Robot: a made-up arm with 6 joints.
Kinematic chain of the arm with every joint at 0, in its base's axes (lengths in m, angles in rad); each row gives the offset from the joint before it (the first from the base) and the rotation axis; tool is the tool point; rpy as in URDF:
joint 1: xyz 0 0 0.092 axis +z
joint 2: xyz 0 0 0 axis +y
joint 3: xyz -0.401 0 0.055 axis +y
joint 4: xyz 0.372 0 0.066 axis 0.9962 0 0.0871
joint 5: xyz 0 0 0 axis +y
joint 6: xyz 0.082 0 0.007 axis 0.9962 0 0.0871
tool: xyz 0 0 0 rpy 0 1.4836 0
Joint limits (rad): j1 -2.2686..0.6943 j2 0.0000..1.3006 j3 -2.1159..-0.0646 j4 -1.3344..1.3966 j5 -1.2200..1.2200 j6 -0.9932..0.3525
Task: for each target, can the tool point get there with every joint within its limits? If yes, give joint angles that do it. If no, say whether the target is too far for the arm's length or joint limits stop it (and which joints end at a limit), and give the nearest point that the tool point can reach.
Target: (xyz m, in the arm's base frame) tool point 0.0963 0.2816 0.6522
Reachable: yes | joints -1.9869 0.1964 -1.2662 0.4055 -0.9178 0.2023
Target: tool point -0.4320 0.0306 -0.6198
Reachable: no: joint limits stop it (at a limit: joint 1, joint 2, joint 3) | nearest point -0.1169 -0.0876 0.0891 | short by 0.785 m
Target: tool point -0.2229 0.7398 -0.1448
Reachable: no: joint limits stop it (at a limit: joint 2, joint 3, joint 5) | nearest point -0.2104 0.6984 0.4082 | short by 0.555 m
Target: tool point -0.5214 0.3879 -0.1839
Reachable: no: joint limits stop it (at a limit: joint 2, joint 3, joint 5) | nearest point -0.5852 0.4354 0.4082 | short by 0.597 m
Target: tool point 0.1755 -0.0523 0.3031
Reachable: yes | joints -0.4995 0.8060 -0.2406 -0.6038 -0.9581 -0.1802
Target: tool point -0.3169 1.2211 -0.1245
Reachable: no: too far | nearest point -0.1832 0.7060 0.4082 | short by 0.753 m
